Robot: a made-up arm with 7 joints.
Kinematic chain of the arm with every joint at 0, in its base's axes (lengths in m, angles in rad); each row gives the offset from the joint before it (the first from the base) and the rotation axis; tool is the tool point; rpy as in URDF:
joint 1: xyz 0 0 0.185 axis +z
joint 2: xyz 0 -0.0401 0.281 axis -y
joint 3: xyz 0 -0.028 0.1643 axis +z
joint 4: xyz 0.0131 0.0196 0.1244 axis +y
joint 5: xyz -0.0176 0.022 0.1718 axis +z
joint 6: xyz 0 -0.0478 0.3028 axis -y
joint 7: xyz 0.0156 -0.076 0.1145 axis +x
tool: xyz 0 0 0 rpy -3.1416 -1.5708 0
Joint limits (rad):
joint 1: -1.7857..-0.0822
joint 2: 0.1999..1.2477
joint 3: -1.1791..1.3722
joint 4: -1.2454..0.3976
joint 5: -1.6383..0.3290
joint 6: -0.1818..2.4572
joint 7: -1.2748..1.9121
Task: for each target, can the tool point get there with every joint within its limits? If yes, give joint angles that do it. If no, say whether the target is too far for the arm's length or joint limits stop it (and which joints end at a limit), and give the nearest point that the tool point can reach.
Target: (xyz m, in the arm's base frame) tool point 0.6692 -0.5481 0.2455
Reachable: no: joint limits stop it (at a limit: joint 1, joint 2, joint 3, joint 4) | nearest point 0.4425 0.0104 0.7471 | short by 0.784 m
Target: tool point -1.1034 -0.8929 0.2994
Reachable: no: too far | nearest point -0.6884 -0.4623 0.4318 | short by 0.613 m
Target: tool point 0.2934 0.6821 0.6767
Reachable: yes | joints -1.6325 0.8972 -0.7581 -0.5428 -1.0018 0.9390 0.0062
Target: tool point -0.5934 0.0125 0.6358
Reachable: yes | joints -0.7637 0.5721 1.0521 -0.9726 -1.1067 2.2579 0.1588
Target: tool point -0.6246 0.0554 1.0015
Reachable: yes | joints -0.3345 0.8930 0.3925 0.2017 0.0916 1.4152 1.0229
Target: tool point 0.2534 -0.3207 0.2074
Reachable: no: joint limits stop it (at a limit: joint 1, joint 2, joint 4) | nearest point 0.3906 0.2174 0.3846 | short by 0.583 m
